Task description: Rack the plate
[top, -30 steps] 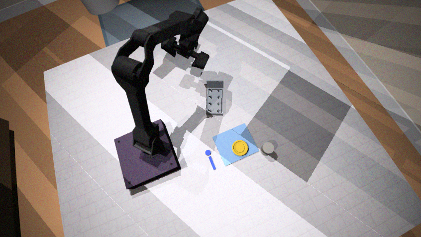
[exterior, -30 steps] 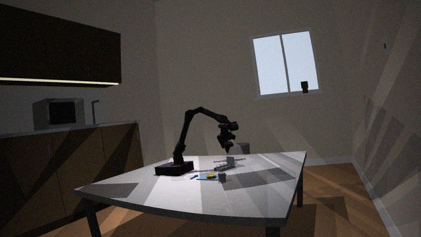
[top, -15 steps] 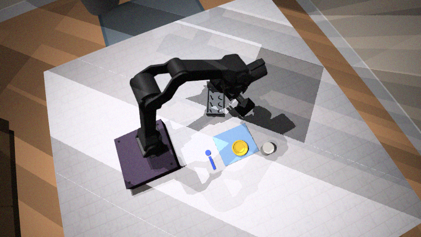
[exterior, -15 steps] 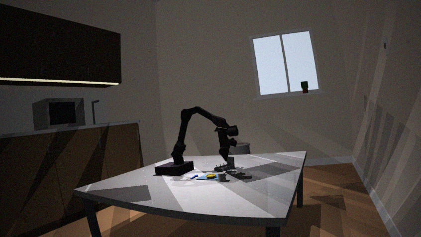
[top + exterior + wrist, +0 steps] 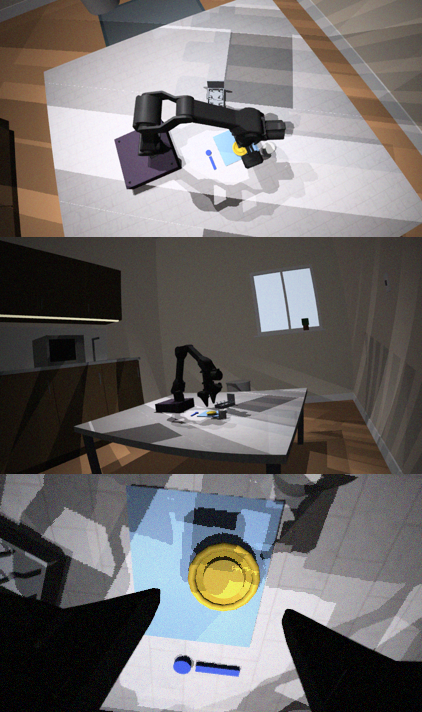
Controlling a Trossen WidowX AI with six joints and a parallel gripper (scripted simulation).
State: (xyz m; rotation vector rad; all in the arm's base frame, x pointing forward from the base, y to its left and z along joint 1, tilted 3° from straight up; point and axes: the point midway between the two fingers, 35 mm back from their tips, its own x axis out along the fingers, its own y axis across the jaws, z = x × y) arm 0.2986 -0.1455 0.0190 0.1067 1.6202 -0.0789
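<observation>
The yellow plate is 5 cm below my gripper tip. The rest, counted from my gripper tip: light blue mat 6 cm below, 2 cm to the left, 1 cm behind; then white cup 9 cm ahead, 6 cm to the right, 4 cm below; then blue spoon 12 cm behind, 6 cm below, 2 cm to the left.
</observation>
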